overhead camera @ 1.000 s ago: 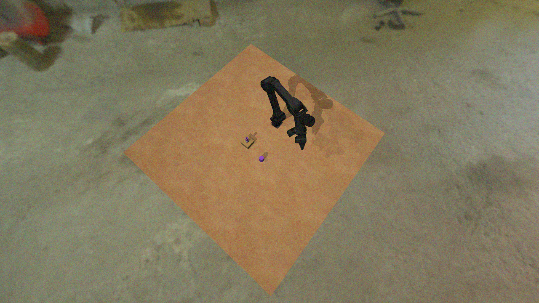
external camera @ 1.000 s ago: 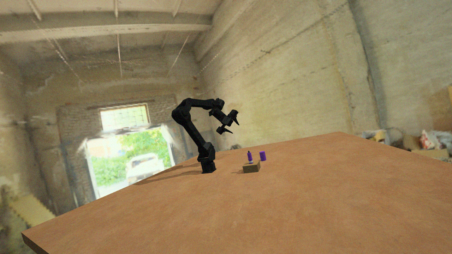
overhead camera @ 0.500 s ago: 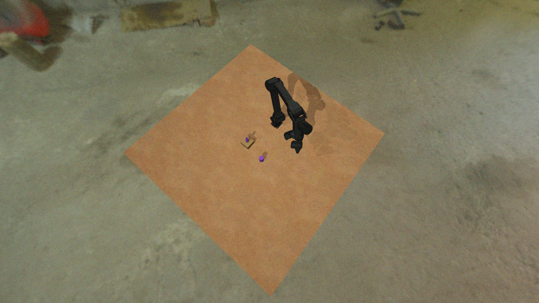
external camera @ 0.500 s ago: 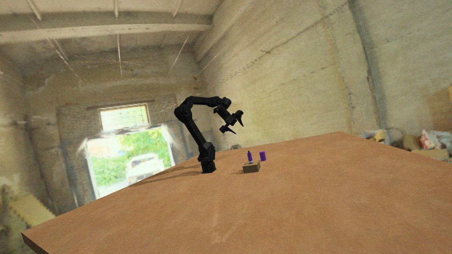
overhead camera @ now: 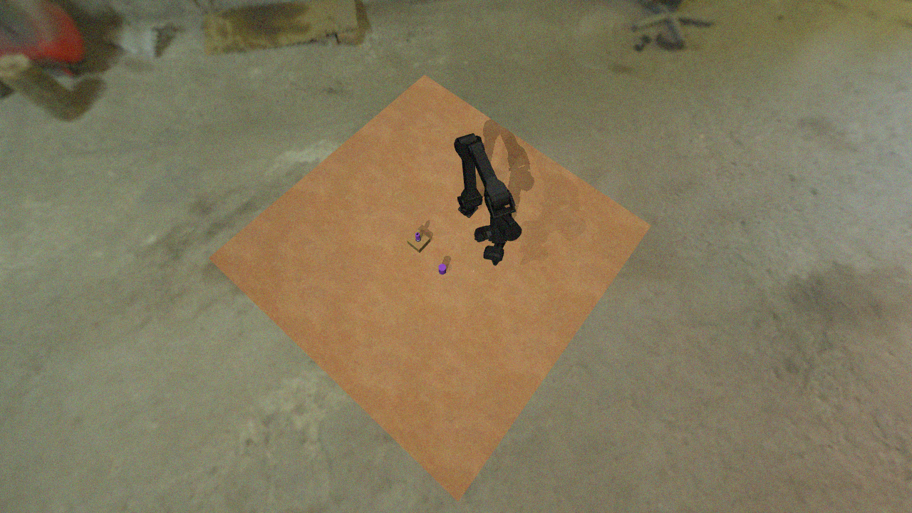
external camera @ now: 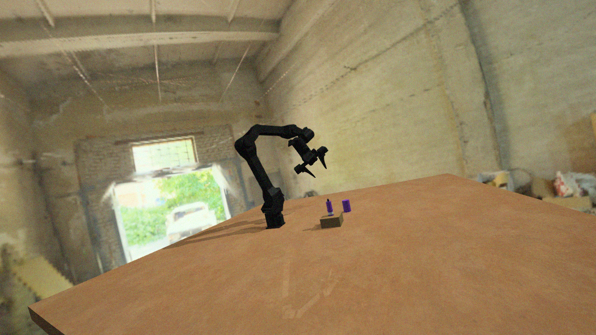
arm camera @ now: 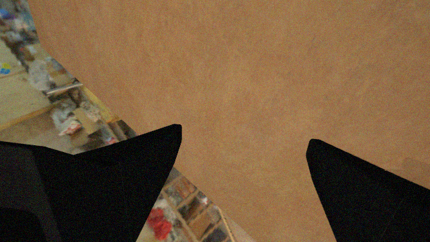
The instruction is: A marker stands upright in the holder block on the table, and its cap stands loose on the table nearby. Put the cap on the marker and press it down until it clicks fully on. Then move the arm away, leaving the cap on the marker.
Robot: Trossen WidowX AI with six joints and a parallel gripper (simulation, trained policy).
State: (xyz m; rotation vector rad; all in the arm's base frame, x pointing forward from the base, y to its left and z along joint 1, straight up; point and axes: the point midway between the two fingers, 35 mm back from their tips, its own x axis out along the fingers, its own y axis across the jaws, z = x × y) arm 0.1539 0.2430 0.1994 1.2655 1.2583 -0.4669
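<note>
Right now the purple cap is 16 cm to the right of my gripper tip, 14 cm below it and 12 cm ahead of it. Also, from my gripper tip: holder block: 31 cm to the right, 15 cm below, 9 cm ahead.
</note>
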